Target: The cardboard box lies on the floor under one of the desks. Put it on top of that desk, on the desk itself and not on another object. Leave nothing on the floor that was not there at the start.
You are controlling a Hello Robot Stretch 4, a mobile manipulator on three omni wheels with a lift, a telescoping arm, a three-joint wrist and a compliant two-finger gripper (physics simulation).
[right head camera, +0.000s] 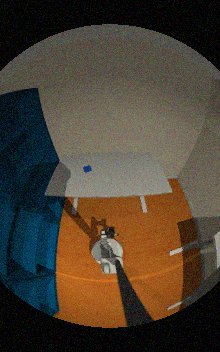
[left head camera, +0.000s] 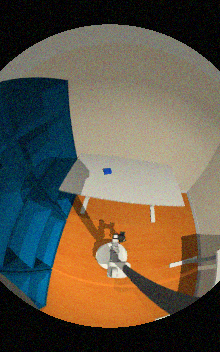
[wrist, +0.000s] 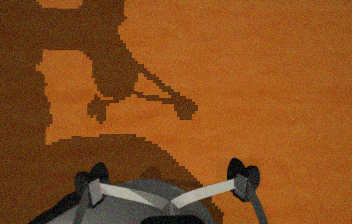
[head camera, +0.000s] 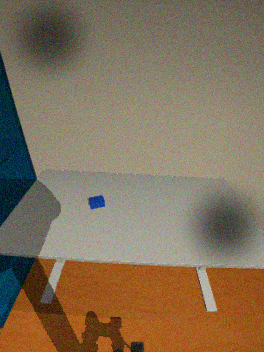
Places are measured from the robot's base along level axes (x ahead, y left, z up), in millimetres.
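Where they show: gripper, fingertip midpoint: (left head camera: 118, 239) (wrist: 168, 174).
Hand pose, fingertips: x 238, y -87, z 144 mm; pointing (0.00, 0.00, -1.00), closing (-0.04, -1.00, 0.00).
Note:
Things, the pixels of their top centre, and the offset from my fingertips. "spot": a spot on its surface instead. Level surfaces: height alone.
- white desk, its level: 549 mm up
- small blue block, middle of its top: (head camera: 96, 199) (left head camera: 107, 169) (right head camera: 86, 167) 728 mm ahead, 229 mm left, 594 mm up
- furniture, surface spot: (right head camera: 182, 249) (left head camera: 181, 263) spot: 593 mm back, 1145 mm right, 145 mm down
The cardboard box does not show in any of these views. A white desk (head camera: 150, 230) (left head camera: 140, 182) (right head camera: 125, 175) stands ahead of me against the wall, with light legs on the orange floor; the floor under its top is mostly hidden. My gripper (wrist: 168, 174) is open, its two dark fingertips wide apart at the bottom of the wrist view with orange floor beyond them and no object between them. In the left and right head views the arm's end is small and low over the floor, in front of the desk.
A small blue block (head camera: 97, 202) (left head camera: 107, 171) (right head camera: 87, 169) lies on the desk top, left of its middle. A tall blue shelf unit (head camera: 14, 130) (left head camera: 60, 115) (right head camera: 35, 130) stands at the left. White legs of other furniture (left head camera: 182, 263) (right head camera: 182, 249) show at the right.

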